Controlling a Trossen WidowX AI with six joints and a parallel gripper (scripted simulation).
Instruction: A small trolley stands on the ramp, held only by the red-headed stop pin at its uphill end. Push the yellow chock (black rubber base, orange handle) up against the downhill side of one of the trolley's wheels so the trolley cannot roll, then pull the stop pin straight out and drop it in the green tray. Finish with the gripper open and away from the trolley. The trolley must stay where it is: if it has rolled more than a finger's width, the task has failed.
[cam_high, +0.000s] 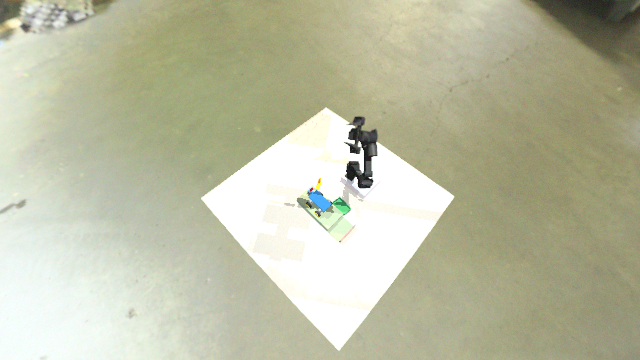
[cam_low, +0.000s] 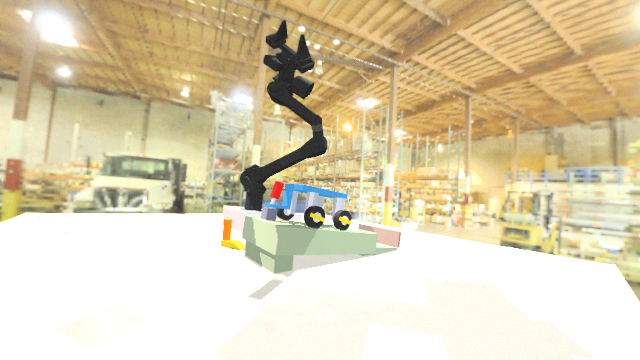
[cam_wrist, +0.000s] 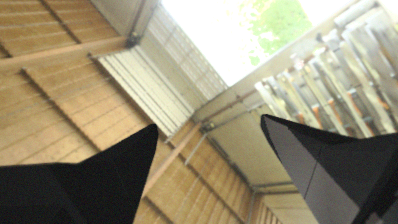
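Now: gripper tip 62 cm above the yellow chock, 13 cm to the left of it and 1 cm short of it. Also, from my gripper tip: blue trolley (53 cm below, 16 cm ahead, 1 cm to the right); then red-headed stop pin (51 cm below, 13 cm ahead, 10 cm to the right); then pale green ramp (59 cm below, 16 cm ahead).
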